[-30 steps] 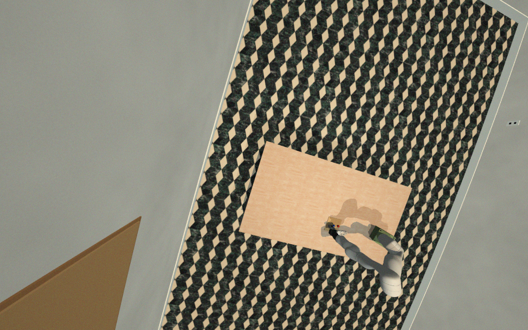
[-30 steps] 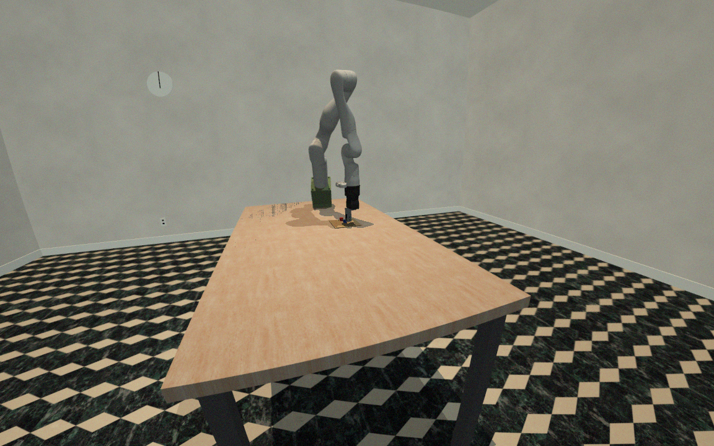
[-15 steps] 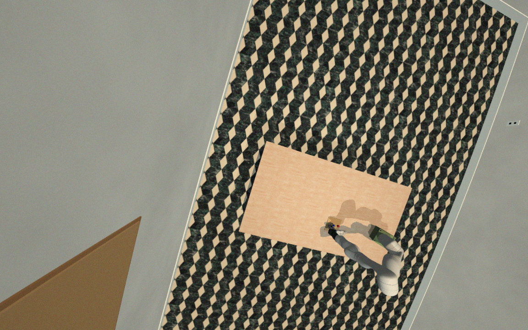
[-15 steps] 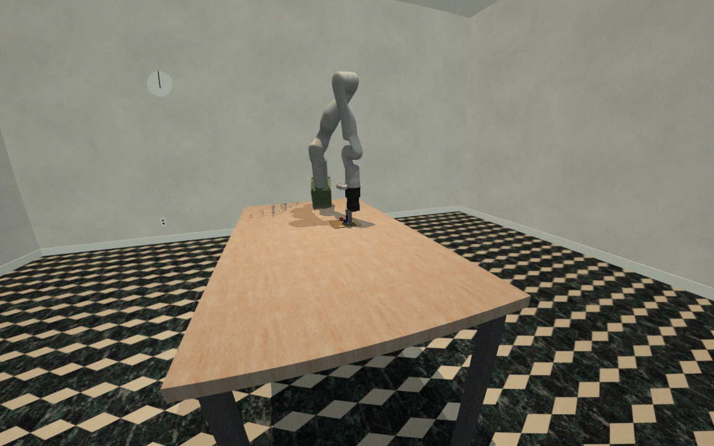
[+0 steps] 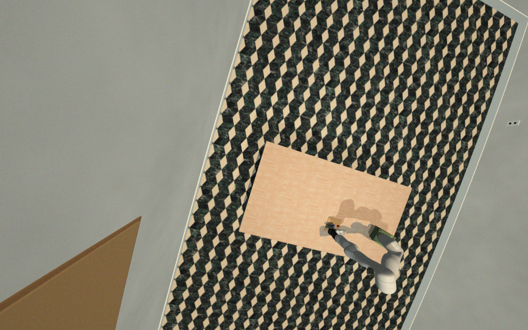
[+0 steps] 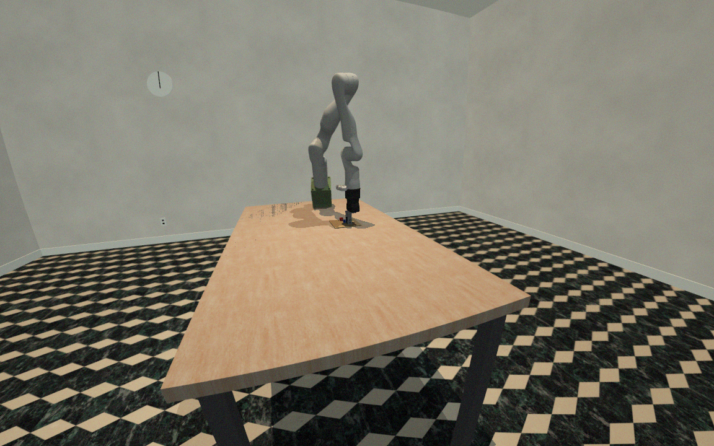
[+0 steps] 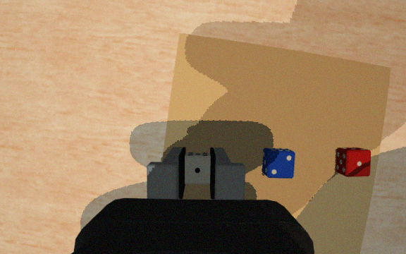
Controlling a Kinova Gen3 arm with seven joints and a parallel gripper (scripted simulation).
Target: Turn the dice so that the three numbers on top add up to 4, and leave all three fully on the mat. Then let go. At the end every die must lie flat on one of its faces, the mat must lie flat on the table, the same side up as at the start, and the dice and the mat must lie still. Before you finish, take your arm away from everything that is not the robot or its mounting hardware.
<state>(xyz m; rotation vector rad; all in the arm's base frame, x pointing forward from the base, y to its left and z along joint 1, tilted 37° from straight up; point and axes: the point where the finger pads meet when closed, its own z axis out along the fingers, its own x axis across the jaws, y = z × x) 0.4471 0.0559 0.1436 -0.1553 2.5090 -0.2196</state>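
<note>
Now: the white die 10 mm below my hand. From my hand the other things lie so: tan mat: 50 mm behind, 10 mm to the right, 30 mm below; then blue die: 50 mm behind, 10 mm to the right, 20 mm below; then red die: 100 mm behind, 10 mm to the right, 20 mm below.
</note>
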